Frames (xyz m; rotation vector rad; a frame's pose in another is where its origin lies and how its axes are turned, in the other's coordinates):
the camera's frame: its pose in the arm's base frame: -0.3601 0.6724 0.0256 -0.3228 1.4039 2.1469
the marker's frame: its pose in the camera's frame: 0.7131 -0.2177 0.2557 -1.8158 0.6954 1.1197
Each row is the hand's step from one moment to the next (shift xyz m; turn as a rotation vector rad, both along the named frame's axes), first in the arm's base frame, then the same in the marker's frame.
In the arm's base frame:
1: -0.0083 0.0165 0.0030 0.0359 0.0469 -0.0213
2: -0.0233 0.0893 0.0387 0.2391 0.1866 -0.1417
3: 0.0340 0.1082 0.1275 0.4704 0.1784 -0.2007
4: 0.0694 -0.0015 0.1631 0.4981 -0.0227 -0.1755
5: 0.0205 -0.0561 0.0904 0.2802 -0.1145 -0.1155
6: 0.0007 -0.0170 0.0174 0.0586 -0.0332 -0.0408
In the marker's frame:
1: -0.0092 -0.0152 -0.0060 -0.0340 0.0135 -0.0511
2: -0.0727 -0.0662 -0.0186 -0.1426 0.1464 -0.2651
3: -0.1641 -0.0367 0.0293 -0.2024 0.3623 -0.3481
4: -0.1281 0.0390 0.1161 -0.0960 0.4739 -0.2136
5: -0.0264 0.0307 0.1005 0.0238 0.3148 -0.0728
6: 0.0005 0.0058 0.0236 0.0212 0.0723 -0.0227

